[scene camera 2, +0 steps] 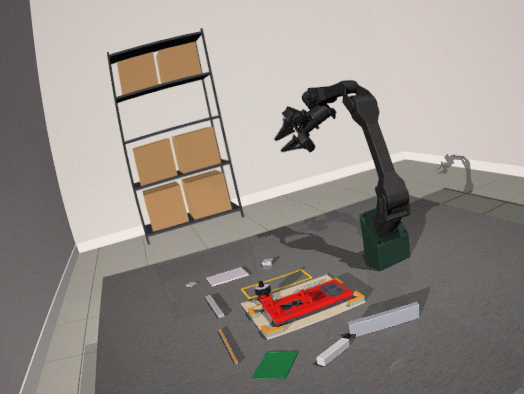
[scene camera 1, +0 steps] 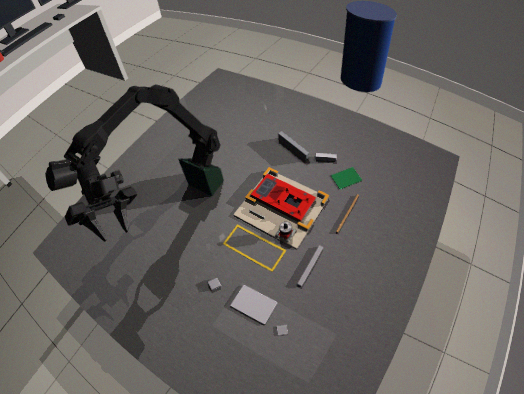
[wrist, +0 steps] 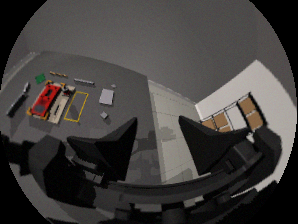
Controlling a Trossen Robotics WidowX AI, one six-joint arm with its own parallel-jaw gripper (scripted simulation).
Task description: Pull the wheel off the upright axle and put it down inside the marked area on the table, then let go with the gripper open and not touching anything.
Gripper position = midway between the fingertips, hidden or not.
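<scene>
My gripper (scene camera 1: 116, 236), (scene camera 2: 277, 145), (wrist: 158, 119): open, holding nothing. Grey plate (scene camera 1: 253, 304).
</scene>
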